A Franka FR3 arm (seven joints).
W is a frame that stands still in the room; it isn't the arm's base.
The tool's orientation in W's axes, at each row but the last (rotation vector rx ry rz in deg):
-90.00, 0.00, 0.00
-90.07, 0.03, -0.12
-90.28, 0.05, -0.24
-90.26, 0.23, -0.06
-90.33, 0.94, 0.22
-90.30, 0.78, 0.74
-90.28, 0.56, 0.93
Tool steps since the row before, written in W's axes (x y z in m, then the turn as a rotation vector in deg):
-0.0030, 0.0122, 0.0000, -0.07, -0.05, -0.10
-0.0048, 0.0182, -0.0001, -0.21, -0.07, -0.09
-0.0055, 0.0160, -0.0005, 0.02, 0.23, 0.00
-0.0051, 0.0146, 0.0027, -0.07, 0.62, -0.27
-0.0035, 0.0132, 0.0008, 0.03, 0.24, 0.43
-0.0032, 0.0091, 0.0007, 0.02, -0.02, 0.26
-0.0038, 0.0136, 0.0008, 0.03, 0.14, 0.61
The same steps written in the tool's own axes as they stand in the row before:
-0.0030, 0.0000, 0.0122, -0.07, 0.10, -0.05
-0.0048, 0.0001, 0.0182, -0.21, 0.09, -0.07
-0.0056, 0.0004, 0.0160, 0.02, 0.00, 0.23
-0.0052, -0.0028, 0.0146, -0.07, 0.27, 0.62
-0.0036, -0.0008, 0.0132, 0.02, -0.43, 0.24
-0.0032, -0.0007, 0.0091, 0.02, -0.26, -0.02
-0.0038, -0.0008, 0.0136, 0.02, -0.61, 0.14

